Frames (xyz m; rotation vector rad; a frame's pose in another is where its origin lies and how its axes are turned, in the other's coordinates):
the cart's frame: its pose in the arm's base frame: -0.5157 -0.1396 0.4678 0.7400 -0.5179 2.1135
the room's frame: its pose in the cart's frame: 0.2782 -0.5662 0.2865 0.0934 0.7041 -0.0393
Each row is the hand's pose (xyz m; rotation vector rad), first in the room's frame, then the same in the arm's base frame.
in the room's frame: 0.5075 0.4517 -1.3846 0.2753 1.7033 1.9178
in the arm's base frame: -0.7772 0.3587 -0.4514 1.2558 -0.8997 -1.3988
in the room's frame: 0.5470 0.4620 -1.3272 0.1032 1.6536 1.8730
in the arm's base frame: -0.8081 0.3836 -0.3931 1.3223 -0.7625 -1.4882
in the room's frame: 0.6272 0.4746 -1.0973 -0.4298 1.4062 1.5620
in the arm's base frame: -0.8630 0.4364 -0.1616 1.5408 -0.2530 -1.8729
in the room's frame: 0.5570 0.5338 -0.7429 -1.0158 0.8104 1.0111
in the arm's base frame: -0.8672 0.3372 0.1908 1.5684 0.7361 -2.4191
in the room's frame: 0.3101 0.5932 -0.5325 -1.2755 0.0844 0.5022
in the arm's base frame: -0.7700 0.0973 0.3952 -0.8569 -1.4737 2.2647
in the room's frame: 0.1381 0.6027 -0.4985 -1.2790 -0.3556 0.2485
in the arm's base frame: -0.6773 -0.0488 0.4252 -0.3205 -1.6501 2.0079
